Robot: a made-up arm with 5 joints. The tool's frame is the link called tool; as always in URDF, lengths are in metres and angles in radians.
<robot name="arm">
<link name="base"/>
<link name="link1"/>
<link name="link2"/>
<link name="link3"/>
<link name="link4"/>
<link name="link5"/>
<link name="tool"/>
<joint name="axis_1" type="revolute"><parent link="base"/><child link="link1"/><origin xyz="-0.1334 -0.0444 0.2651" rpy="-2.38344 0.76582 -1.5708"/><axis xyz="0 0 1"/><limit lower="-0.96" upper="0.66" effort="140" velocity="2.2"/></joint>
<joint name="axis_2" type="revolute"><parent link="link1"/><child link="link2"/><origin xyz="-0.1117 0.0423 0.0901" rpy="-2.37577 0.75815 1.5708"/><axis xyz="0 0 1"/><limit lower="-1.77" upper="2.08" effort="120" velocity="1"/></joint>
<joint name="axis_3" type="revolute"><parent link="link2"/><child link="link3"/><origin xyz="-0.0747 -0.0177 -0.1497" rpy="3.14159 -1.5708 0"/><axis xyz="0 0 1"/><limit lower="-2.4" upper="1.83" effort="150" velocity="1.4"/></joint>
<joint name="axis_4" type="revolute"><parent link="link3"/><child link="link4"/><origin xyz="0.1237 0.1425 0.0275" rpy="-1.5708 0 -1.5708"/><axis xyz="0 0 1"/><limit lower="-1.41" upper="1.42" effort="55" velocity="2"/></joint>
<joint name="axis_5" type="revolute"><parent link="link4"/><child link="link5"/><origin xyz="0.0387 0.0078 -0.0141" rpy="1.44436 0.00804 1.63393"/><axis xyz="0 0 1"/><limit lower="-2.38" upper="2.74" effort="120" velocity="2.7"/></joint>
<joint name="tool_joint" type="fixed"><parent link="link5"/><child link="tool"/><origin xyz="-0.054 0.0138 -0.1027" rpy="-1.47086 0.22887 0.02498"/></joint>
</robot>
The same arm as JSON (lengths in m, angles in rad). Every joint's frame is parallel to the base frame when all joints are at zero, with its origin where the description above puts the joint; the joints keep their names.
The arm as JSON. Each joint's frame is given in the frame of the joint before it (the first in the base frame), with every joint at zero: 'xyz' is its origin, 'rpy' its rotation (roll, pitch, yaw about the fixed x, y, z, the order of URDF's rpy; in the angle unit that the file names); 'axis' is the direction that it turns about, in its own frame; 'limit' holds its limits. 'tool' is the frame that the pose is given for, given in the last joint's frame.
{"units": {"length": "m", "angle": "rad"}, "joints": [
  {"name": "axis_1", "type": "revolute", "origin": {"xyz": [-0.1334, -0.0444, 0.2651], "rpy": [0.0, 0.0, 0.0]}, "axis": [0.687582, 0.503287, -0.523386], "limit": {"lower": -0.96, "upper": 0.66}},
  {"name": "axis_2", "type": "revolute", "origin": {"xyz": [0.0312, 0.146, 0.0093], "rpy": [0.0, 0.0, 0.0]}, "axis": [0.0, 0.0, 1.0], "limit": {"lower": -1.77, "upper": 2.08}},
  {"name": "axis_3", "type": "revolute", "origin": {"xyz": [0.0747, 0.0177, -0.1497], "rpy": [0.0, 0.0, 0.0]}, "axis": [-1.0, 0.0, 0.0], "limit": {"lower": -2.4, "upper": 1.83}},
  {"name": "axis_4", "type": "revolute", "origin": {"xyz": [-0.0275, 0.1425, 0.1237], "rpy": [0.0, 0.0, 0.0]}, "axis": [0.0, 0.0, 1.0], "limit": {"lower": -1.41, "upper": 1.42}},
  {"name": "axis_5", "type": "revolute", "origin": {"xyz": [0.0078, -0.0387, -0.0141], "rpy": [0.0, 0.0, 0.0]}, "axis": [0.063599, -0.989977, 0.126097], "limit": {"lower": -2.38, "upper": 2.74}}
], "tool": {"origin": {"xyz": [-0.0604, 0.1, 0.0012], "rpy": [-0.027, 0.0123, 0.2933]}}}

